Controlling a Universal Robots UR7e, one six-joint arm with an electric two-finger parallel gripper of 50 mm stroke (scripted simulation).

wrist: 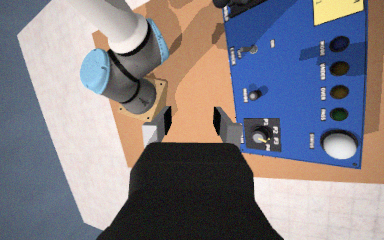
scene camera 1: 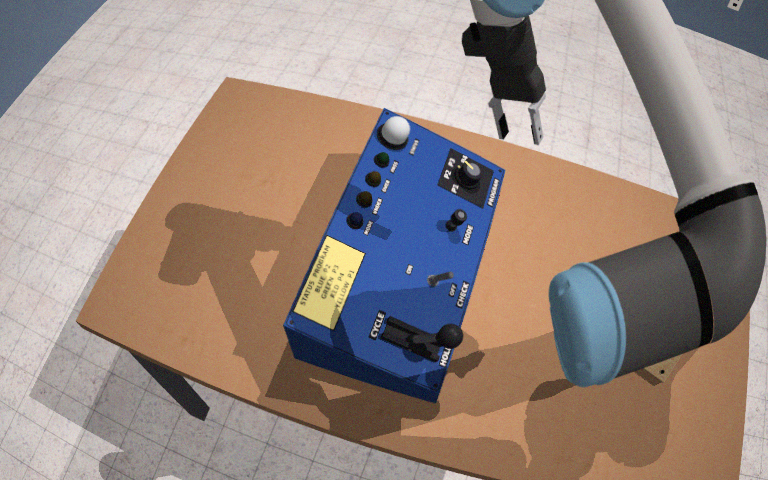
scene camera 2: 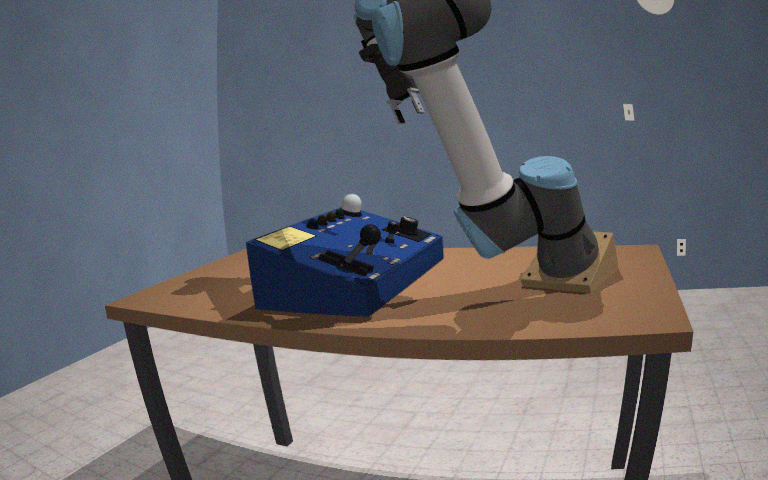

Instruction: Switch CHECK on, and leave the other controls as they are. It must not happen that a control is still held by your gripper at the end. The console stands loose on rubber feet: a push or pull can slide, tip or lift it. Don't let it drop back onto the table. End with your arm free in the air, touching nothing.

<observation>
In view: the gripper (scene camera 1: 521,138) and a blue console (scene camera 1: 390,233).
The blue console is seen too in the wrist view (wrist: 311,70) and in scene camera 2 (scene camera 2: 292,270). The gripper is seen too in the wrist view (wrist: 192,115) and in scene camera 2 (scene camera 2: 411,118).
</observation>
